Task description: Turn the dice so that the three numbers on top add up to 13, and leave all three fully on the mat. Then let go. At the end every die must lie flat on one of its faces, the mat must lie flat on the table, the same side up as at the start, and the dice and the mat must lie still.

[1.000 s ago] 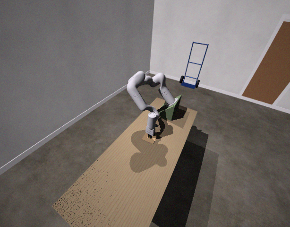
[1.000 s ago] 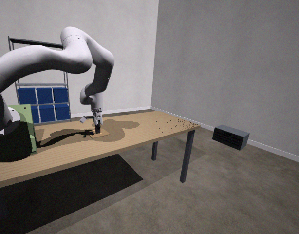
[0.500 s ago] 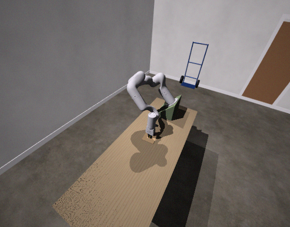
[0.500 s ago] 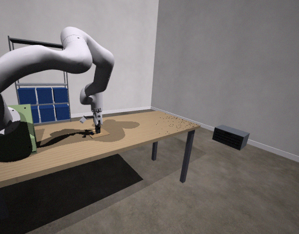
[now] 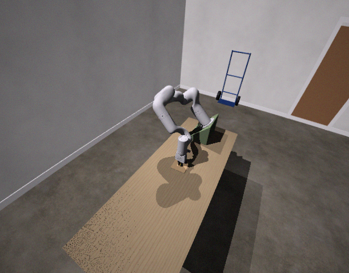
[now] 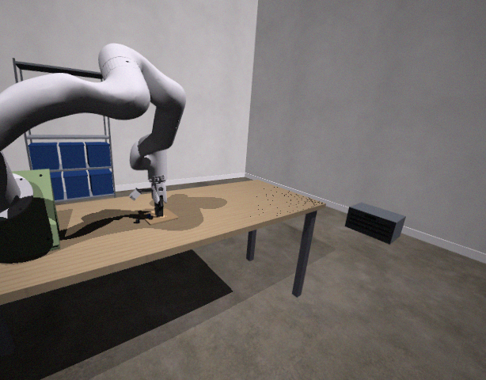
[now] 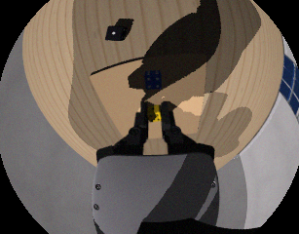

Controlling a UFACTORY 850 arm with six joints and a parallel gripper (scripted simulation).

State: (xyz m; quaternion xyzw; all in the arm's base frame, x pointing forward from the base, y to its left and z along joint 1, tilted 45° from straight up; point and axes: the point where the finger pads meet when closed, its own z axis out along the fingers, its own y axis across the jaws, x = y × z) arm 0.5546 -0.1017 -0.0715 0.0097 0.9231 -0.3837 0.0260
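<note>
Now: the yellow die 10 mm below my hand. Also, from my hand: black die: 100 mm behind, 30 mm to the right, 20 mm below; then blue die: 50 mm behind, 10 mm below; then tan mat: 20 mm below.
</note>
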